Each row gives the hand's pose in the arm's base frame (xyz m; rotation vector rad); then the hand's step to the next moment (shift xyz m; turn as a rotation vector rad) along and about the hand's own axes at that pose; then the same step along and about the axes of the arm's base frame.
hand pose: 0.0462 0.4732 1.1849 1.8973 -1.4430 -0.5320
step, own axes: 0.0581 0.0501 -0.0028 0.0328 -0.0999 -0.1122
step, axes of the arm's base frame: -0.0142 -0.0619 0.0431 0.1530 0.0143 0.0065
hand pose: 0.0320 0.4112 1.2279 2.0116 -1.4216 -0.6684
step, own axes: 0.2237 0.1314 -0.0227 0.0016 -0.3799 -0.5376
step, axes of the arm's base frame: -0.0024 -0.2431 0.0934 0.6202 0.1903 0.1114
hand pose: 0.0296 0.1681 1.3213 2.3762 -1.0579 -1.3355
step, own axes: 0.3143 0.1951 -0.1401 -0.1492 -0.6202 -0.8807
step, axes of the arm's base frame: 0.1230 -0.3748 -0.0290 0.9651 0.4135 0.2831
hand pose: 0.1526 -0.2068 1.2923 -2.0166 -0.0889 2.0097
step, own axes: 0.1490 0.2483 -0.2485 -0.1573 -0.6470 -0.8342
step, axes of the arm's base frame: 0.2088 -0.2405 -0.2101 0.9233 0.4446 0.2984
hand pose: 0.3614 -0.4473 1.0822 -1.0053 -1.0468 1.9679
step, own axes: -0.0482 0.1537 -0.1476 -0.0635 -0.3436 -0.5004
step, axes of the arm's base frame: 0.1179 -0.0571 -0.1749 0.5303 0.2725 0.1306
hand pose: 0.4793 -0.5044 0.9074 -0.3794 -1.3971 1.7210
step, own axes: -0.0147 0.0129 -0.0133 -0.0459 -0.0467 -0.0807
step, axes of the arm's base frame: 0.0123 -0.0027 -0.0200 0.1025 0.0166 0.0034
